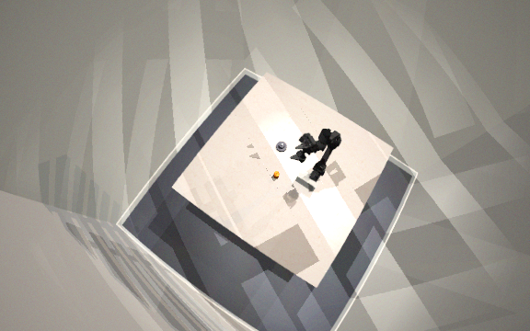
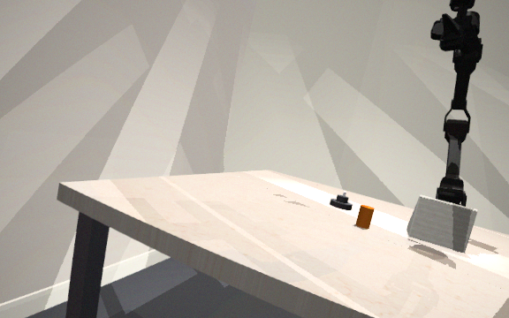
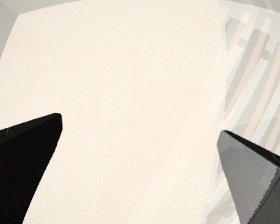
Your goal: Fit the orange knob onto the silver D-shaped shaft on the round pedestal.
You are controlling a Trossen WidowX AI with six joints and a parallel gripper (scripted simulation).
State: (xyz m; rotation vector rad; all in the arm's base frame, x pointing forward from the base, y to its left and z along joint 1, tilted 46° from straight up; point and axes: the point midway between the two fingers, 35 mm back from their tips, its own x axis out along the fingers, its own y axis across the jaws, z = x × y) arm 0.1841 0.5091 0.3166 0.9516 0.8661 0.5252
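My gripper tip is 620 mm above the orange knob, 80 mm short of it and 40 mm to the left of it. The rest, counted from my gripper tip: round pedestal 630 mm below, 270 mm to the right, 160 mm ahead.
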